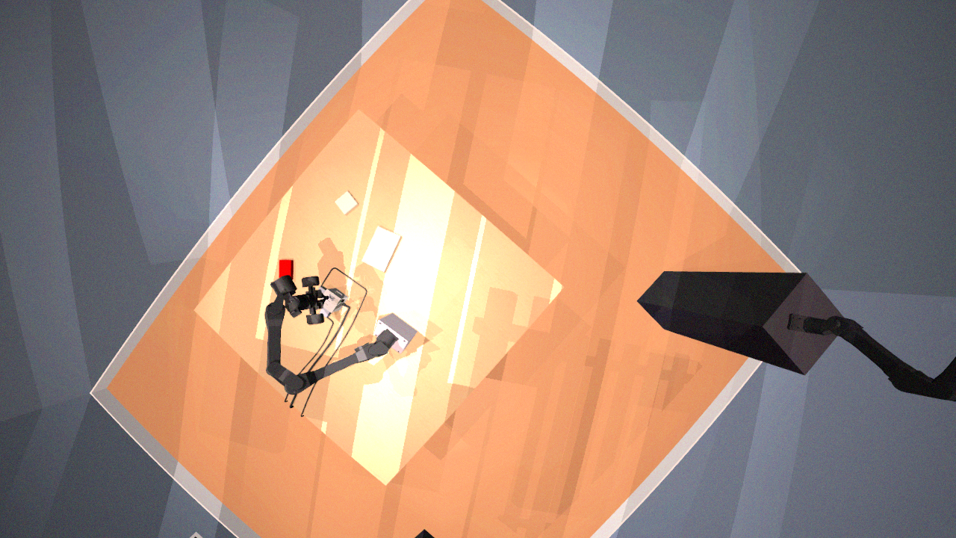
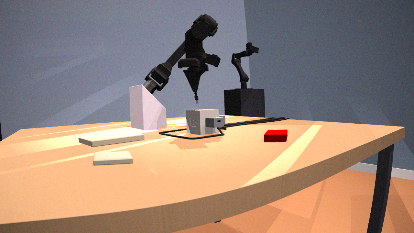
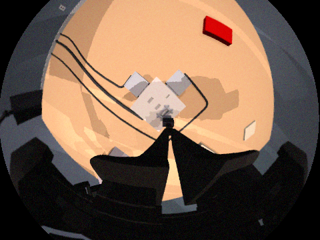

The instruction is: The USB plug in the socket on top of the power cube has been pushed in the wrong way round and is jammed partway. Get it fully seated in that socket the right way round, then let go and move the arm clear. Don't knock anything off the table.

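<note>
The usb plug lies 20 mm below my gripper tip. Also, from my gripper tip: socket (70 mm below, 10 mm to the left); red block (270 mm ahead, 120 mm below, 100 mm to the left).
</note>
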